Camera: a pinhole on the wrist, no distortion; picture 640 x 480 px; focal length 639.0 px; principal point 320.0 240.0 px. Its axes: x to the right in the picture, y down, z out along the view. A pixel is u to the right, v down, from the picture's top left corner.
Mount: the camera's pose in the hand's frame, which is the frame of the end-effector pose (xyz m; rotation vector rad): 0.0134 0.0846 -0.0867 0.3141 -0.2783 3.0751
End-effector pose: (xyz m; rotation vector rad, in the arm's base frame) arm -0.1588 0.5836 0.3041 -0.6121 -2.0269 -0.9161
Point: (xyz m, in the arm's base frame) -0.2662 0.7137 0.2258
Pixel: 455.6 375.4
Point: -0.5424 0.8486 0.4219
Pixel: 25.6 294.8
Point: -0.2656 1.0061 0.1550
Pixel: 508.0 64.9
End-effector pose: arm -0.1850 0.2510 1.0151 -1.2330 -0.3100 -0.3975
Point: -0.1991 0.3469 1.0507
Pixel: 512.3 441.0
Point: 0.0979 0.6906 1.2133
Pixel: 158.9 120.7
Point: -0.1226 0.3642 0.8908
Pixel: outside the picture
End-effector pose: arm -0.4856 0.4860 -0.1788 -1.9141 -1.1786 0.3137
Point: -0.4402 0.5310 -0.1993
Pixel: 182.1 414.3
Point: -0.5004 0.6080 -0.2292
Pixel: 228.4 364.6
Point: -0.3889 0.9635 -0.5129
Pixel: outside the picture
